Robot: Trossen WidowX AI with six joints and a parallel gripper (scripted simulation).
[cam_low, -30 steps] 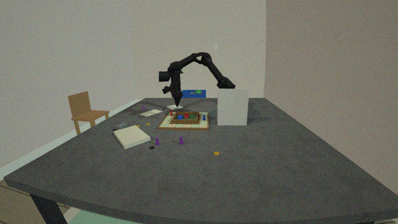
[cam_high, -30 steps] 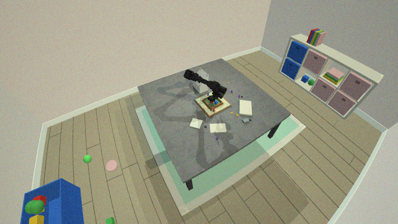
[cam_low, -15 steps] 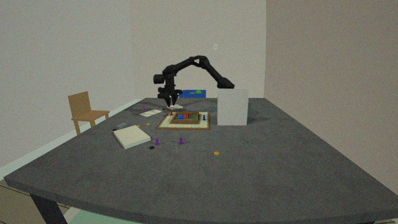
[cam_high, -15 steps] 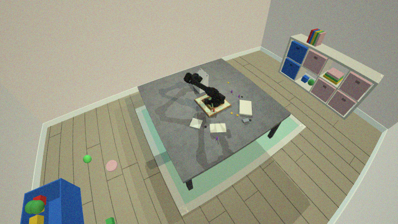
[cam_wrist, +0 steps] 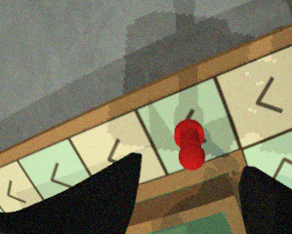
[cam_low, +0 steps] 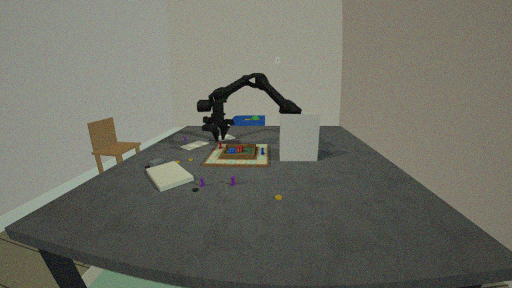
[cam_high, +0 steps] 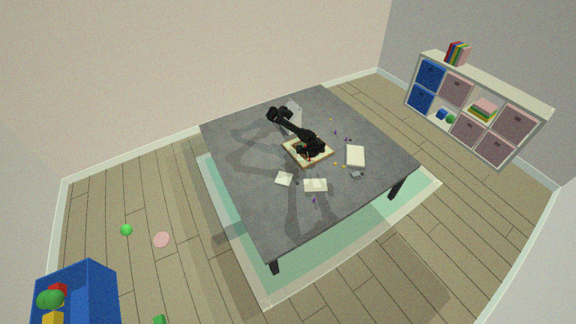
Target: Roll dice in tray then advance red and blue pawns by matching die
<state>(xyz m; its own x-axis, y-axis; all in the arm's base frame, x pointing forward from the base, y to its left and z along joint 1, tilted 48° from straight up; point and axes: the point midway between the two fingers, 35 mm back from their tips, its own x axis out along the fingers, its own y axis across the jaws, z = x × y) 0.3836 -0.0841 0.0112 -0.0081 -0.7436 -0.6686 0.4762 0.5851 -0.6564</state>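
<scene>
My gripper tip is 3 cm above the red pawn. Also, from my gripper tip: green tray (11 cm behind, 6 cm to the left, 5 cm below); then blue pawn (23 cm behind, 8 cm to the left, 3 cm below); then flat white box (32 cm to the left, 13 cm ahead, 4 cm below).
</scene>
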